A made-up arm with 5 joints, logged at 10 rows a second.
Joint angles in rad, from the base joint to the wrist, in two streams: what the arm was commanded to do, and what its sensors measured. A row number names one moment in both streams.
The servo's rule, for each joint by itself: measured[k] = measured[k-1] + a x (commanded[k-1-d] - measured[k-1]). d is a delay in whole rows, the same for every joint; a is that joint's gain. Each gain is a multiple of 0.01, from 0.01 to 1. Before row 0 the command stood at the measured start. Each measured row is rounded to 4 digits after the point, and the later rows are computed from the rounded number. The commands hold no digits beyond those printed.
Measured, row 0:
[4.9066 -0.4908 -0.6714 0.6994 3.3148]
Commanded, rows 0 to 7:
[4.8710 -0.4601 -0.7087 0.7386 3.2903]
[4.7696 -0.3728 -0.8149 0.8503 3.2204]
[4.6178 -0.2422 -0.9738 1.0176 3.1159]
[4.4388 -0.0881 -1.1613 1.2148 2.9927]
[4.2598 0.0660 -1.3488 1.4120 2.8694]
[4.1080 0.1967 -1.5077 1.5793 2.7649]
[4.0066 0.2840 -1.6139 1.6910 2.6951]
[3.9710 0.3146 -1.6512 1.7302 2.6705]
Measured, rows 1 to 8:
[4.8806 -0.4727 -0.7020 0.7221 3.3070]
[4.7996 -0.4138 -0.7946 0.7965 3.2793]
[4.6669 -0.3126 -0.9415 0.9247 3.2270]
[4.5004 -0.1801 -1.1217 1.0930 3.1520]
[4.3248 -0.0349 -1.3079 1.2780 3.0616]
[4.1665 0.1017 -1.4717 1.4528 2.9667]
[4.0498 0.2093 -1.5883 1.5910 2.8798]
[3.9923 0.2714 -1.6399 1.6717 2.8128]
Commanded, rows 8 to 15:
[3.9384 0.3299 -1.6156 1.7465 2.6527]
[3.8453 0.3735 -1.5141 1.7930 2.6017]
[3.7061 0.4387 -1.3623 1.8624 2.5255]
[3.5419 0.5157 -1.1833 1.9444 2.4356]
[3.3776 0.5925 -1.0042 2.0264 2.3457]
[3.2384 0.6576 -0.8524 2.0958 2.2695]
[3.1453 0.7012 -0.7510 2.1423 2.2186]
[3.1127 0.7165 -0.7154 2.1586 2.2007]
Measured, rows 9 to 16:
[3.9530 0.3059 -1.6200 1.7151 2.7616]
[3.8744 0.3458 -1.5332 1.7603 2.7104]
[3.7515 0.4006 -1.3931 1.8195 2.6512]
[3.5985 0.4685 -1.2211 1.8919 2.5822]
[3.4372 0.5417 -1.0432 1.9699 2.5065]
[3.2921 0.6101 -0.8867 2.0429 2.4307]
[3.1849 0.6638 -0.7754 2.1006 2.3628]
[3.1322 0.6949 -0.7262 2.1342 2.3109]

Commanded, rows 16 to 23:
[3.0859 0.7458 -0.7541 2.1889 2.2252]
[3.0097 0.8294 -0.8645 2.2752 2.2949]
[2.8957 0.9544 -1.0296 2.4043 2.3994]
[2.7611 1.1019 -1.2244 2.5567 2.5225]
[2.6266 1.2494 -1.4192 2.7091 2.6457]
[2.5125 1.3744 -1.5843 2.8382 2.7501]
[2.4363 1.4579 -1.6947 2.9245 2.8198]
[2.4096 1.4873 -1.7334 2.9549 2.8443]
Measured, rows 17 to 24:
[3.0984 0.7249 -0.7491 2.1659 2.2835]
[3.0336 0.7866 -0.8437 2.2293 2.2871]
[2.9329 0.8856 -0.9961 2.3308 2.3230]
[2.8075 1.0132 -1.1833 2.4618 2.3868]
[2.6754 1.1526 -1.3767 2.6052 2.4696]
[2.5565 1.2835 -1.5469 2.7403 2.5594]
[2.4688 1.3864 -1.6681 2.8471 2.6427]
[2.4256 1.4459 -1.7216 2.9096 2.7072]

